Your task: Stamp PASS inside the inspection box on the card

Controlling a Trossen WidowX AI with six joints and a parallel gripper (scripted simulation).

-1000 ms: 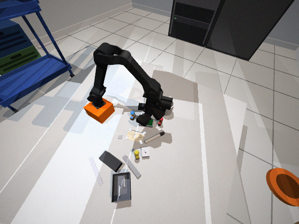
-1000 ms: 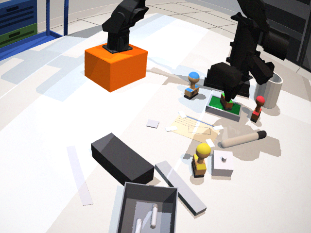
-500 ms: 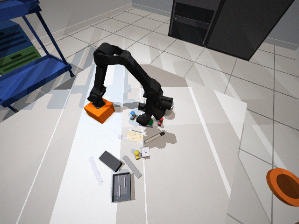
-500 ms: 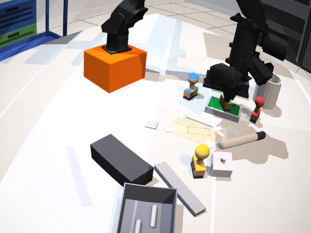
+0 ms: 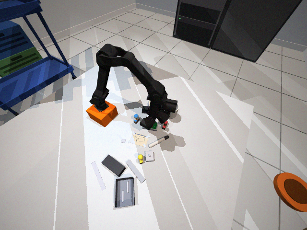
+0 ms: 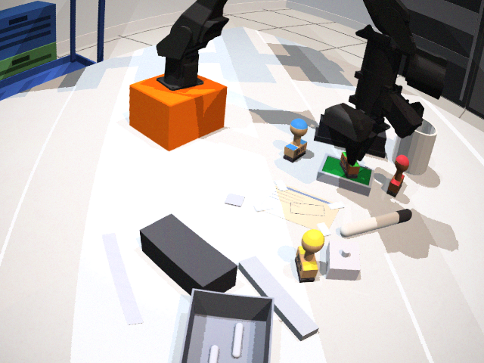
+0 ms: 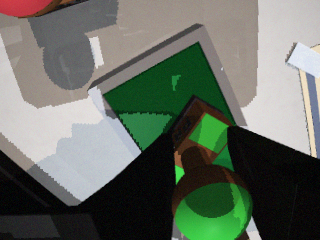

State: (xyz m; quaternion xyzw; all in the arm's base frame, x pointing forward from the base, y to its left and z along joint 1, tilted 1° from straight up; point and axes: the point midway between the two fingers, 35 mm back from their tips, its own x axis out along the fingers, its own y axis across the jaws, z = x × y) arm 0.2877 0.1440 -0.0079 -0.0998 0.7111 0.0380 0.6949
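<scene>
The green stamp is 10 mm behind my gripper tip. Round my gripper tip: blue stamp 100 mm behind, 30 mm to the right, 20 mm below; then red stamp 60 mm to the left, 60 mm ahead, 20 mm below; then green ink pad 30 mm below, 10 mm behind.
</scene>
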